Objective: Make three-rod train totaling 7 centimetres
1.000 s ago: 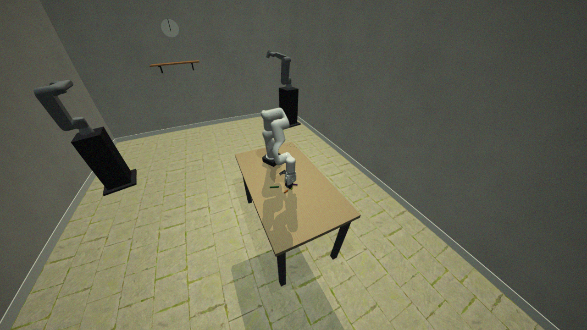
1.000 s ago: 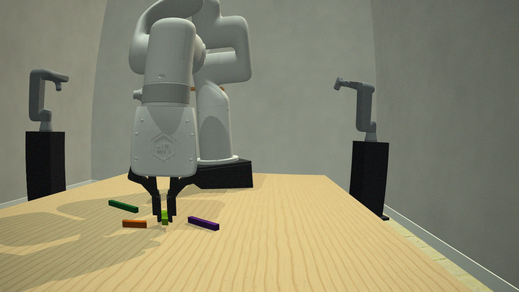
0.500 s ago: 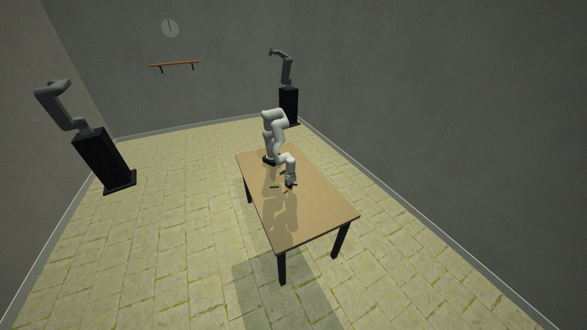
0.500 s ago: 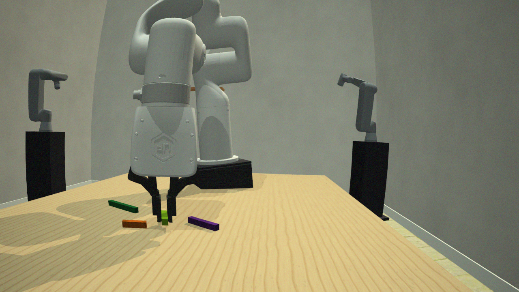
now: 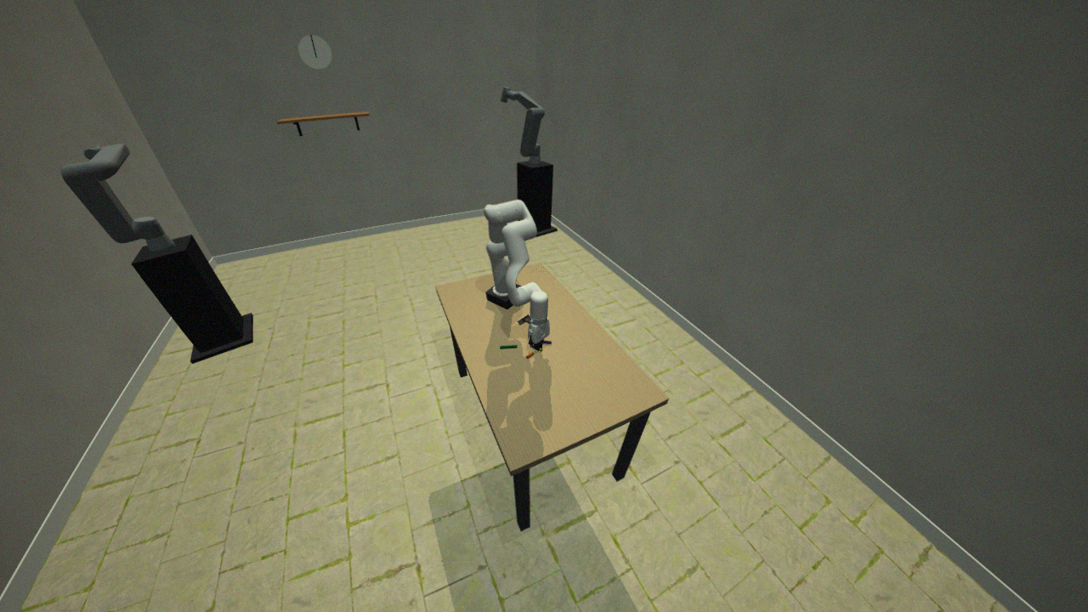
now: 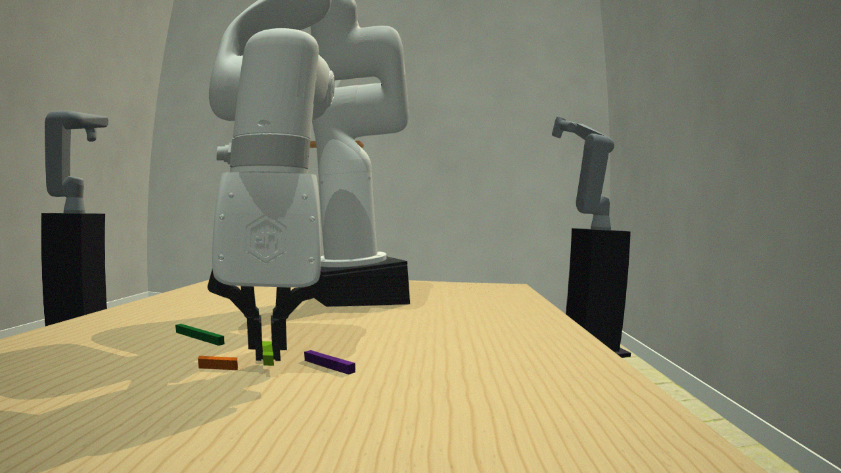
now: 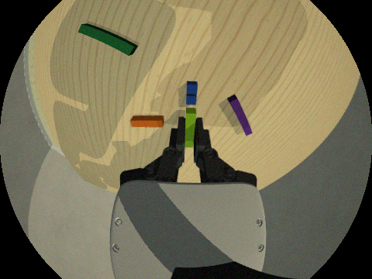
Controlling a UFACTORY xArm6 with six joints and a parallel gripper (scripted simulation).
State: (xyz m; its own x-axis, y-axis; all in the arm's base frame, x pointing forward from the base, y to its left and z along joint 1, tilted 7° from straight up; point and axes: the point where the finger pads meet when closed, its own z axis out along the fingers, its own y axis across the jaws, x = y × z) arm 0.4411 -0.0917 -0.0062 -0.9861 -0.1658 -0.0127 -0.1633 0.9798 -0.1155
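My hand is 20 mm above the lime rod. The rest, counted from my hand: orange rod: 50 mm to the right, 30 mm below, 10 mm ahead; purple rod: 60 mm to the left, 30 mm below, 20 mm behind; green rod: 100 mm to the right, 100 mm behind, 30 mm below.
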